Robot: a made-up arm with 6 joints.
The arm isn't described. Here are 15 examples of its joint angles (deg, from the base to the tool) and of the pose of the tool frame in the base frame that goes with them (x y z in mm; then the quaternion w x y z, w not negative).
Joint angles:
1: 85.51 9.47 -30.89 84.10 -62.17 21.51
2: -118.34 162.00 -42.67 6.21 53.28 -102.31
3: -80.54 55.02 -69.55 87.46 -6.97 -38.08
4: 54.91 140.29 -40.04 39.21 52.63 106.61
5: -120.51 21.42 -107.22 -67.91 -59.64 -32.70
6: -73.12 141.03 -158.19 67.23 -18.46 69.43
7: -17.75 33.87 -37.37 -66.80 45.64 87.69
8: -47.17 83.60 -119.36 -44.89 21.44 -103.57
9: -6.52 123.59 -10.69 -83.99 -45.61 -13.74
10: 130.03 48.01 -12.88 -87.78 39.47 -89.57
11: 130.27 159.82 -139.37 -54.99 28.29 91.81
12: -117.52 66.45 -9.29 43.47 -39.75 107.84
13: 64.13 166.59 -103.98 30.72 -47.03 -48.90
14: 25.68 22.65 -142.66 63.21 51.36 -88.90
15: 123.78 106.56 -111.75 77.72 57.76 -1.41
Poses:
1: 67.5 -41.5 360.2 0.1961 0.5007 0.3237 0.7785
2: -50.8 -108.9 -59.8 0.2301 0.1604 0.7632 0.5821
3: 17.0 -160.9 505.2 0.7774 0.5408 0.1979 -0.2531
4: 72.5 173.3 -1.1 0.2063 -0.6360 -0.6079 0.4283
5: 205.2 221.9 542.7 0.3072 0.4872 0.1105 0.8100
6: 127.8 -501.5 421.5 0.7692 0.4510 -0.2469 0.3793
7: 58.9 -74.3 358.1 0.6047 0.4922 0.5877 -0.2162
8: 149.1 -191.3 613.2 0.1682 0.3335 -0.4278 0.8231
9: 126.8 42.8 55.6 0.2371 -0.6132 0.6843 0.3153
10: -30.8 116.0 229.6 0.3025 -0.5154 -0.6624 -0.4518
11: -343.7 453.9 108.1 0.2117 -0.5405 0.6754 0.4548
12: -101.3 -118.1 201.5 0.5794 0.5252 -0.6208 -0.0553
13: 242.7 431.9 -48.8 0.6151 -0.4738 0.6284 0.0482
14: -384.1 -122.6 510.8 0.9182 -0.2957 -0.2363 -0.1164
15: -271.0 285.8 441.5 0.4038 0.5892 -0.4407 -0.5437
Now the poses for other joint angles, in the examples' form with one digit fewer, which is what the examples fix.
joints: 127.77 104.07 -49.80 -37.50 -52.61 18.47
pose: -241 248 222 0.168 -0.715 0.115 0.669
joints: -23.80 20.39 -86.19 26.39 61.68 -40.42
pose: -95 76 507 0.741 -0.173 0.613 -0.214
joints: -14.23 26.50 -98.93 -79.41 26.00 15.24
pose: -182 10 592 0.732 0.137 0.227 -0.628
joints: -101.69 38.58 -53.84 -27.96 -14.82 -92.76
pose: -8 -87 478 0.286 0.127 -0.459 0.832
